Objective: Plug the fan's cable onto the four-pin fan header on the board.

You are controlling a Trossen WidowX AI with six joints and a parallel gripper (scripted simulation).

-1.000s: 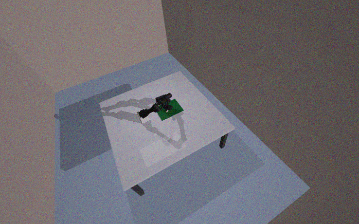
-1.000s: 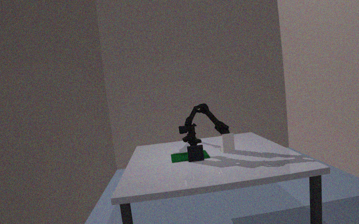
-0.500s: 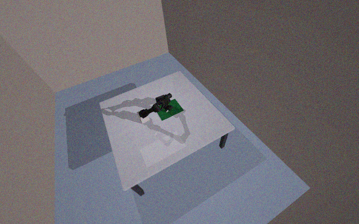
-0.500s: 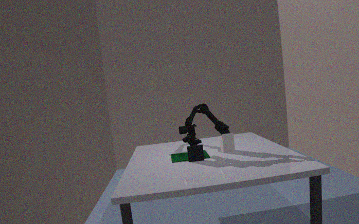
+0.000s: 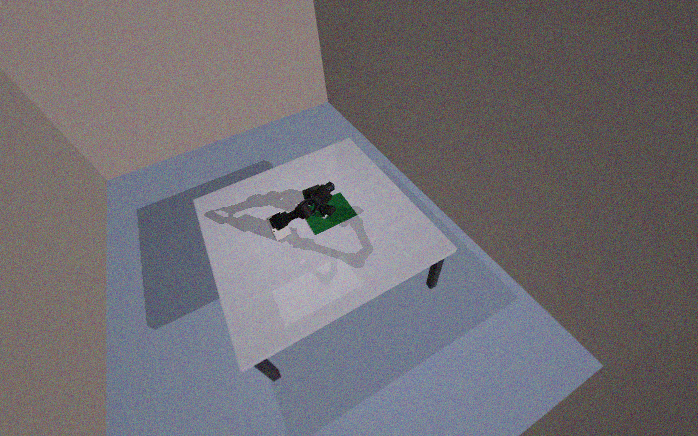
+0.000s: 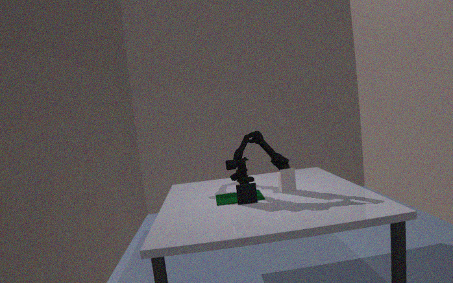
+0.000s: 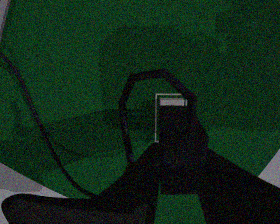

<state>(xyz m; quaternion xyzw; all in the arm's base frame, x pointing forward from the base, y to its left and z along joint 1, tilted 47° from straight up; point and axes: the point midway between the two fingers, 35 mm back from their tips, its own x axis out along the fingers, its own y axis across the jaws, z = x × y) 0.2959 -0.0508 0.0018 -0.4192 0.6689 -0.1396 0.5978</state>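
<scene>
My gripper tip is 10 mm below the dark plug and 10 mm short of it. Also, from my gripper tip: black fan 170 mm to the left, 30 mm above, 10 mm ahead; then green board 50 mm below, 40 mm ahead, 20 mm to the left.
</scene>
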